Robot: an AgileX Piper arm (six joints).
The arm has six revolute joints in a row. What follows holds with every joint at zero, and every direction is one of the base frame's. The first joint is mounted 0.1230 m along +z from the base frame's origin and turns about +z. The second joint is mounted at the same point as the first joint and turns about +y. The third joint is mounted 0.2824 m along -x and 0.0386 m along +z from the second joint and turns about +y. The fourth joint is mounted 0.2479 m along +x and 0.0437 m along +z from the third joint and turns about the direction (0.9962, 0, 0.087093). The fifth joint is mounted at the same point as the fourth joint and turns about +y. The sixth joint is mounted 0.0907 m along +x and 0.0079 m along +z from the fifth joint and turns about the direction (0.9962, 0, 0.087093). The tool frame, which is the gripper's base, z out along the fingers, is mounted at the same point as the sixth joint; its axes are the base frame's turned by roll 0.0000, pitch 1.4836 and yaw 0.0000 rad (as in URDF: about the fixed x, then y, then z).
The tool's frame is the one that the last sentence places.
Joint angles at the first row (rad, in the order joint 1, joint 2, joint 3, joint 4, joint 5, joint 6):
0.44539, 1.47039, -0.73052, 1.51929, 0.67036, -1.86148
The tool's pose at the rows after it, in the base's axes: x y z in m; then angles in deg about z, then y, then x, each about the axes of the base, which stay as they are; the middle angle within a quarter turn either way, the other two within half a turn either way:
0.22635 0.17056 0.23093 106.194 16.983 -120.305
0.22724 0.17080 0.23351 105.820 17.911 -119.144
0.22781 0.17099 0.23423 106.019 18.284 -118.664
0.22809 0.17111 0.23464 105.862 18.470 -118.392
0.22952 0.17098 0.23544 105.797 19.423 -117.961
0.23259 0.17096 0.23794 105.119 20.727 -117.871
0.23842 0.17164 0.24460 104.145 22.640 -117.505
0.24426 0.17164 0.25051 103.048 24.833 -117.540
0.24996 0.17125 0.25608 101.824 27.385 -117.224
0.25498 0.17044 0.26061 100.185 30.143 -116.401
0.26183 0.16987 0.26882 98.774 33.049 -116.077
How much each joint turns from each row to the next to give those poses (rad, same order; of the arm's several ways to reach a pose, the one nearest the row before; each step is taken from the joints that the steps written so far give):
0.00000, -0.00842, 0.00001, 0.02908, -0.00229, -0.01683
-0.00001, -0.00376, 0.00000, 0.03580, -0.00243, -0.02626
-0.00001, 0.00003, -0.00001, 0.01664, -0.00071, -0.00703
0.00002, -0.00001, -0.00002, 0.00898, -0.00003, -0.00829
0.00000, 0.00000, 0.00002, 0.02544, -0.00917, -0.01879
0.00003, -0.00001, -0.00952, 0.01210, -0.01799, -0.01520
-0.00005, 0.00001, -0.02609, 0.00619, -0.02526, -0.00447
0.00001, 0.00000, -0.02410, 0.00393, -0.03331, -0.00917
0.00002, -0.00001, -0.01951, 0.02587, -0.03506, -0.03048
-0.00004, 0.00003, -0.01140, 0.05854, -0.03219, -0.06661
0.00005, -0.00001, -0.02973, 0.02030, -0.04209, -0.02576

